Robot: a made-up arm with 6 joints.
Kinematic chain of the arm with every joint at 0, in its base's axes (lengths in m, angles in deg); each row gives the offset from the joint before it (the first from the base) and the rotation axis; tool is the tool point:
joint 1: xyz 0 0 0.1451 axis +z
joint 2: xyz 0 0.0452 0 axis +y
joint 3: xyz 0 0 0.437 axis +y
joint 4: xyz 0 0 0.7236 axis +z
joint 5: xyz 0 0 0 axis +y
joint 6: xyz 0 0 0.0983 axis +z
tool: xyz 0 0 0
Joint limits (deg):
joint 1: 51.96..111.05
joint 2: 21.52..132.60
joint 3: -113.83..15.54
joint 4: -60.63..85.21
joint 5: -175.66..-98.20
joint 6: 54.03..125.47
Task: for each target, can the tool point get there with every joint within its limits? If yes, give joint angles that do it. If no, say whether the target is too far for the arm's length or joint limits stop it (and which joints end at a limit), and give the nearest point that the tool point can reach.
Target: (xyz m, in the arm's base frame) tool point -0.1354 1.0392 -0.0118
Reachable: yes | joints 95.76 107.40 -12.50 28.00 -161.33 78.68
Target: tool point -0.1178 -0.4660 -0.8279
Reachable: no: joint limits stop it (at a limit: joint 1, joint 2, joint 3, joint 4, joint 5) | nearest point -0.2835 0.5927 -0.6801 | short by 1.082 m
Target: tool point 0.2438 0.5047 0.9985
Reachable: yes | joints 63.08 67.22 -47.05 21.16 -105.98 88.79
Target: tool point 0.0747 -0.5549 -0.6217
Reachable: no: joint limits stop it (at a limit: joint 2, joint 3, joint 5) | nearest point 0.0729 -0.5418 0.4258 | short by 1.048 m
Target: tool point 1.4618 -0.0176 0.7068
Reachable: no: too far | nearest point 0.5873 0.6666 0.7068 | short by 1.110 m
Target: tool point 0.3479 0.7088 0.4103
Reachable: yes | joints 58.93 119.88 -77.37 -41.28 -159.61 67.47
